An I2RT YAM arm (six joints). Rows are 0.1 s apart.
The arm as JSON. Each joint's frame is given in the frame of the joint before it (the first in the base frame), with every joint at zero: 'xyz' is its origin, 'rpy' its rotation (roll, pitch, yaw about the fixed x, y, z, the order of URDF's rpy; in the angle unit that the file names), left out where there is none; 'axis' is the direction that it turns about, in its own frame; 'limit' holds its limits. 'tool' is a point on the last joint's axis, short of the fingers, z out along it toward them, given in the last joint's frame.
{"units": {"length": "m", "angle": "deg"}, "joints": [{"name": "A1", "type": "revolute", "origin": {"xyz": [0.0, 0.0, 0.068], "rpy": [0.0, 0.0, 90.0]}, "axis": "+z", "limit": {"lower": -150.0, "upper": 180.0}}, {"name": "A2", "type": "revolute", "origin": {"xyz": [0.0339, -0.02, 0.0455], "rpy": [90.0, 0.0, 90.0]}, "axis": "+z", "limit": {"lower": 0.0, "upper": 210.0}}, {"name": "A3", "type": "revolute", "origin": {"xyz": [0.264, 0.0, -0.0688], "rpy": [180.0, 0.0, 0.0]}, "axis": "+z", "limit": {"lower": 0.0, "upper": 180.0}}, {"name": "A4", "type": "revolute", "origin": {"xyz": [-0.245, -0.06, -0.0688], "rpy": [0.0, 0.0, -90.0]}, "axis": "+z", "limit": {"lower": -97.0, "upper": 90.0}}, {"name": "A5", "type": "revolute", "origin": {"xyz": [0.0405, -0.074, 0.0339], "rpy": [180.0, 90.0, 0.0]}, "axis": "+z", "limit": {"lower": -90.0, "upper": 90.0}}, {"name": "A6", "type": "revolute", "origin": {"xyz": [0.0, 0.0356, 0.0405], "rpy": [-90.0, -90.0, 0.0]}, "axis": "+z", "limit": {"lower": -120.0, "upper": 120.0}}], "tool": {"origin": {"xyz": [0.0, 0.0, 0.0]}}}
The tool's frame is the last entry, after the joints.
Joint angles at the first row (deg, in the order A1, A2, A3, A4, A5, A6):
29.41, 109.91, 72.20, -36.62, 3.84, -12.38
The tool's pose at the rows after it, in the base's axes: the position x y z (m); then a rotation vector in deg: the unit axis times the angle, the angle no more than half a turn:
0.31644 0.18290 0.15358 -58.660 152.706 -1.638
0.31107 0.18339 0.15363 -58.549 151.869 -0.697
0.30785 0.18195 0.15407 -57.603 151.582 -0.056
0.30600 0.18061 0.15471 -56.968 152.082 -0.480
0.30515 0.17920 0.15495 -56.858 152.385 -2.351
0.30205 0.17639 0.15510 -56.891 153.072 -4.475
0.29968 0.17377 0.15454 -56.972 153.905 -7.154
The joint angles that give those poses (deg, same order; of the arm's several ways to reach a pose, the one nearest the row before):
30.39, 108.93, 70.72, -35.77, 3.75, -12.16
30.85, 107.77, 69.03, -34.35, 3.35, -11.81
30.89, 106.83, 67.79, -33.39, 3.11, -11.20
30.90, 106.41, 67.44, -33.76, 3.44, -10.70
30.89, 106.26, 67.35, -34.30, 4.69, -10.72
30.90, 105.73, 66.81, -35.22, 6.02, -10.72
30.89, 105.51, 66.50, -36.34, 7.68, -10.72

